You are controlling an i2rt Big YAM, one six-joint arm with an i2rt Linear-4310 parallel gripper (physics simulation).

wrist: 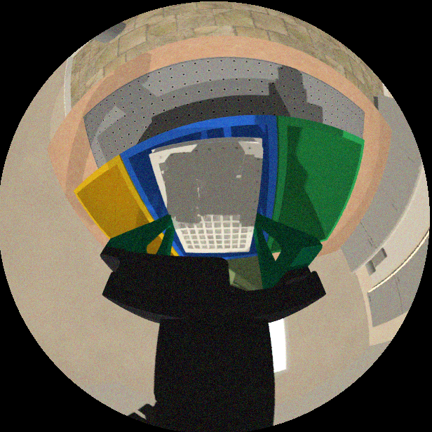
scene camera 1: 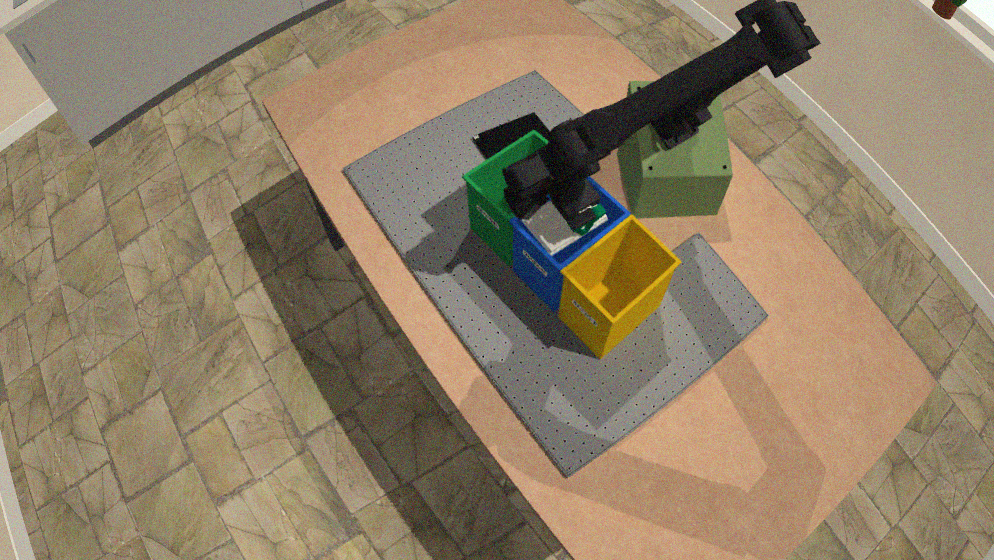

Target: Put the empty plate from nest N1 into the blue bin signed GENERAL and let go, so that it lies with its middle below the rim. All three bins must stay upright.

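Frame: origin at the arm's base, x ahead, y left, z up, level; centimetres.
Seen in the pictures: gripper, fingertip midpoint: (scene camera 1: 570, 215); arm's base, link origin: (scene camera 1: 668, 117).
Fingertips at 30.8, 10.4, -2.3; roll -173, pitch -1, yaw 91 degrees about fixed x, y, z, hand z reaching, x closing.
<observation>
Offsets run from my fingertips to a thing's top centre, as dx, dy, dz. Level surfaces: height alone.
My gripper (wrist: 213, 217) is shut on the white plate @(+1.3, +0.2, +1.3) (scene camera 1: 552, 226) (wrist: 212, 180), with a green fingertip at each side edge of it in the wrist view. The plate is at the mouth of the blue bin @(+0.0, +0.3, +0.1) (scene camera 1: 537, 268) (wrist: 267, 150), the middle one of three, and looks framed by its rim in the wrist view. How deep the plate is cannot be told exactly. The arm partly hides the plate and the bin's back in the scene view. The bin stands upright; the sign on its front is too blurred to read.
The yellow bin @(-2.7, +13.1, +0.1) (scene camera 1: 584, 306) (wrist: 107, 210) and the green bin @(+2.7, -12.6, +0.1) (scene camera 1: 484, 217) (wrist: 330, 175) stand upright against either side of the blue bin. All stand on the grey perforated board @(dz -17.9) (scene camera 1: 410, 166) (wrist: 220, 70). A black flat object @(-7.3, -32.1, -16.4) (scene camera 1: 507, 135) lies behind the green bin. A green block (scene camera 1: 681, 194) stands behind.
</observation>
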